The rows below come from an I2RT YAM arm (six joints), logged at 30 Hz.
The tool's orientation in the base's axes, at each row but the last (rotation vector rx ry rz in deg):
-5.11, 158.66, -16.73
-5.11, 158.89, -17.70
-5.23, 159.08, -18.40
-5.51, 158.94, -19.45
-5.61, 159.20, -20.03
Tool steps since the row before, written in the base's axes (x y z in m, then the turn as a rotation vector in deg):
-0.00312, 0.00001, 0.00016, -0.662, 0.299, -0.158
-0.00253, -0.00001, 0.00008, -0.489, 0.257, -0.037
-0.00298, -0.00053, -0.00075, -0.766, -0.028, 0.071
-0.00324, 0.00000, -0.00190, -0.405, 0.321, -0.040
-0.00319, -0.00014, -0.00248, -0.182, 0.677, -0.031
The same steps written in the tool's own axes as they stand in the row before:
0.00286, 0.00005, -0.00125, 0.644, 0.342, -0.146
0.00235, 0.00003, -0.00095, 0.445, 0.270, -0.188
0.00310, -0.00027, -0.00022, 0.699, -0.025, -0.322
0.00366, 0.00055, 0.00062, 0.359, 0.331, -0.174
0.00381, 0.00057, 0.00122, 0.107, 0.667, -0.188

